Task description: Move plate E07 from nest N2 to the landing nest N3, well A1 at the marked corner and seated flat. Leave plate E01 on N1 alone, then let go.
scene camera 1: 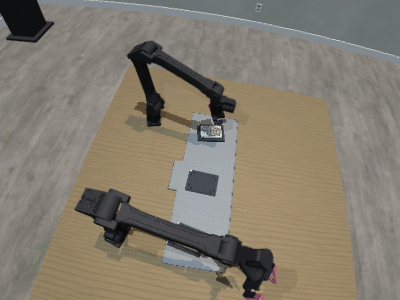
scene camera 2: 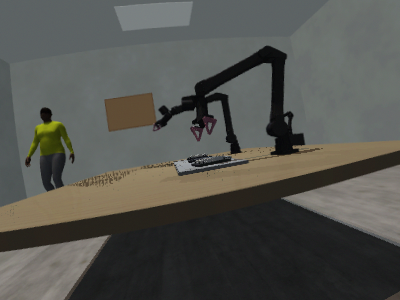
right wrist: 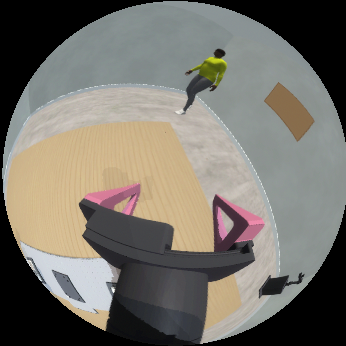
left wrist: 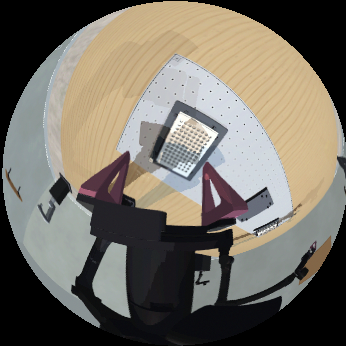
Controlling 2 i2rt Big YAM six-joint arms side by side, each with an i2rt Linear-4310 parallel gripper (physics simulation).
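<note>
A white well plate (scene camera 1: 211, 131) (left wrist: 187, 145) sits in a dark nest at the top end of the perforated board in scene camera 1. An empty dark nest (scene camera 1: 202, 183) (left wrist: 256, 204) lies mid-board. Another plate (left wrist: 266, 228) sits in the far nest in the left wrist view; the right arm mostly covers that nest in scene camera 1. Labels and A1 marks are unreadable. My left gripper (scene camera 1: 219, 121) (scene camera 2: 203, 131) (left wrist: 167, 158) is open and empty above the board, close to the first plate. My right gripper (scene camera 1: 265, 286) (scene camera 2: 157, 128) (right wrist: 176, 193) is open and empty, off the board.
The light perforated board (scene camera 1: 227, 160) (left wrist: 235, 130) lies on the wooden table (scene camera 1: 285, 165) (right wrist: 95, 155). The right arm (scene camera 1: 165, 230) stretches across the board's lower end in scene camera 1. A person (scene camera 2: 51, 142) (right wrist: 207, 75) in a yellow top stands beyond the table.
</note>
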